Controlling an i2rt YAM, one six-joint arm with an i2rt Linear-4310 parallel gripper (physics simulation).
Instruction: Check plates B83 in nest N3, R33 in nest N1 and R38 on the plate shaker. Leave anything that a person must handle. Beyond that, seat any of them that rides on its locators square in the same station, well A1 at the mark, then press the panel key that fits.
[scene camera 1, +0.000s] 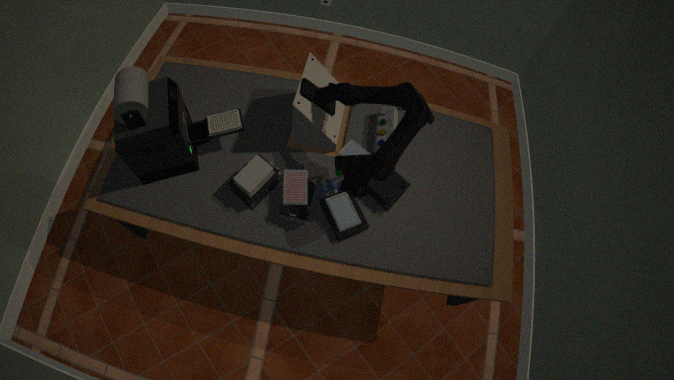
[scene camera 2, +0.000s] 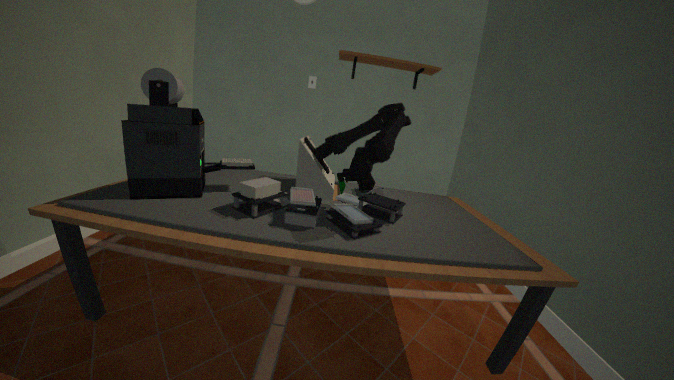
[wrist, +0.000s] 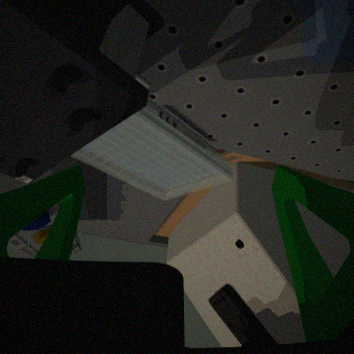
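Note:
My gripper (scene camera 1: 339, 168) (scene camera 2: 341, 185) (wrist: 177, 176) has green fingers standing wide open. A pale clear plate (scene camera 1: 354, 148) (scene camera 2: 347, 198) (wrist: 155, 155), partly lettered "33", sits tilted off the nests beside the fingers; neither finger clearly grips it. An empty dark nest (scene camera 1: 389, 188) (scene camera 2: 382, 201) stands right of the gripper. A pale blue plate (scene camera 1: 344, 211) (scene camera 2: 353, 213) is on a front nest. A pink plate (scene camera 1: 296, 187) (scene camera 2: 302, 196) lies on a dark station, apparently shifted back. A white block-like plate (scene camera 1: 255, 175) (scene camera 2: 260, 187) sits on the left nest. Other labels are unreadable.
A white slanted board (scene camera 1: 311, 70) (scene camera 2: 312, 167) (wrist: 215, 265) stands close behind the gripper. The key panel (scene camera 1: 393, 120) lies behind the arm. A dark instrument (scene camera 1: 155, 145) (scene camera 2: 162, 155) at the left holds out a plate (scene camera 1: 224, 122) (scene camera 2: 237, 161). A blue object (scene camera 1: 330, 185) lies near the gripper.

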